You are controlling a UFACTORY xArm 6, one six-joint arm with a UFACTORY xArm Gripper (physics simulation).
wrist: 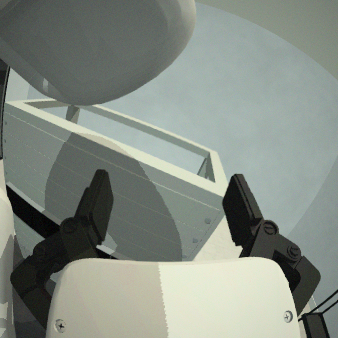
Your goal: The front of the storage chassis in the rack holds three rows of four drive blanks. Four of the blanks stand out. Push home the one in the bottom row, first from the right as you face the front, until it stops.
In view: the gripper (169, 186) and a rack (161, 212).
